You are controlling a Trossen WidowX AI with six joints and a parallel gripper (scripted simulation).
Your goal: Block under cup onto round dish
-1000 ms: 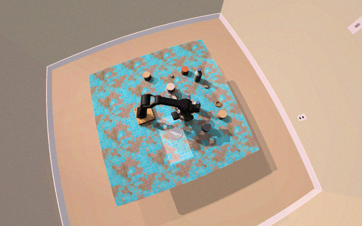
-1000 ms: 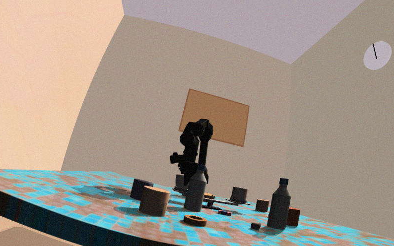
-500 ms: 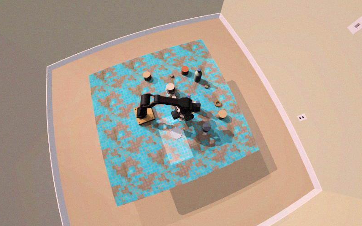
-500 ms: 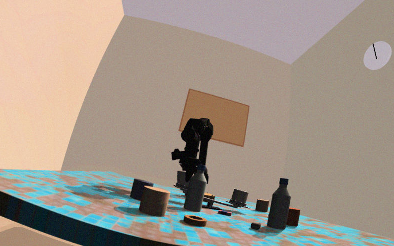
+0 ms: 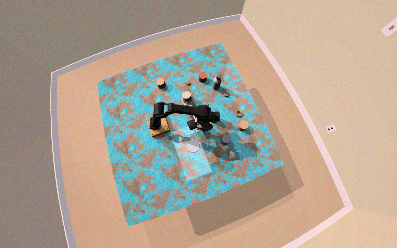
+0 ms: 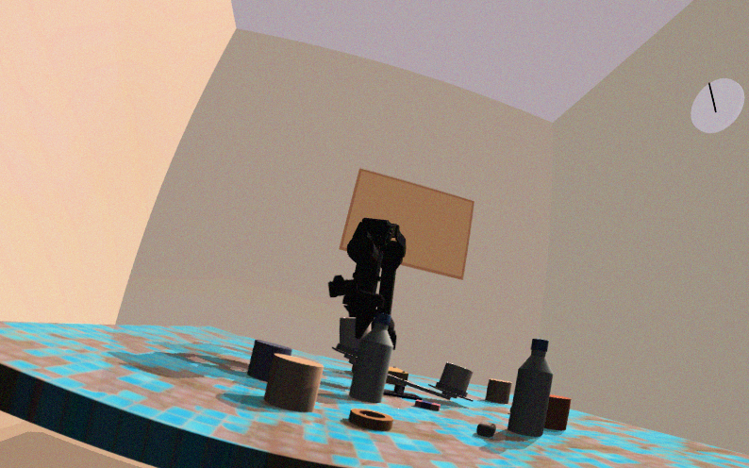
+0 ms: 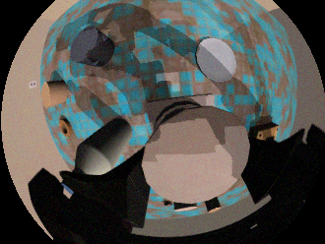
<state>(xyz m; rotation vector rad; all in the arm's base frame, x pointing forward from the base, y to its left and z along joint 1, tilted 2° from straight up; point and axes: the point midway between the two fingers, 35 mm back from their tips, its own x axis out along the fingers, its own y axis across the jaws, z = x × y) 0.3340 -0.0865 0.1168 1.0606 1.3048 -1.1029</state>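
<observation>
Now: the small grey block 1 cm to the left of my gripper tip and 3 cm below it. Round my gripper tip: round grey dish: 9 cm behind, 12 cm to the right, 11 cm below; dark blue cylinder: 15 cm ahead, 14 cm to the right, 8 cm below; small balance: 2 cm behind, 13 cm to the left, 8 cm below.
</observation>
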